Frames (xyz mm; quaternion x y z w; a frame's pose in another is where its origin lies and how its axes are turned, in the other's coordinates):
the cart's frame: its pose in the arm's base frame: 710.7 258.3 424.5 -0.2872 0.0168 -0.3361 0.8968
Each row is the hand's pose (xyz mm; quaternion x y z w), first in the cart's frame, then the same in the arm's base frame.
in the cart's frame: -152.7 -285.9 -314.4 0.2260 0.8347 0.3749 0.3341
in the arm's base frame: 352.8 19.3 287.8 0.3936 0.7859 -0.0196 0.4765
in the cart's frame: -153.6 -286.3 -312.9 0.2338 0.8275 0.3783 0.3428
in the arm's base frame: 352.2 20.3 289.1 0.3957 0.7779 -0.0175 0.4878
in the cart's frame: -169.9 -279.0 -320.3 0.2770 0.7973 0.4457 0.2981
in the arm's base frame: 342.3 31.0 276.4 0.4383 0.7550 0.0659 0.4833
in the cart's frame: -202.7 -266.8 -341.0 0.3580 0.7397 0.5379 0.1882
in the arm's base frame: 319.5 48.1 247.4 0.5246 0.7007 0.2007 0.4399
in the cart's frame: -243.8 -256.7 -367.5 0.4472 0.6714 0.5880 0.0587
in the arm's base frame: 287.8 66.1 213.2 0.6197 0.6217 0.3073 0.3674
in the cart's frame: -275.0 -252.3 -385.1 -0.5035 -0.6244 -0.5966 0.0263
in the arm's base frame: 262.4 79.0 191.2 0.6790 0.5616 0.3561 0.3110
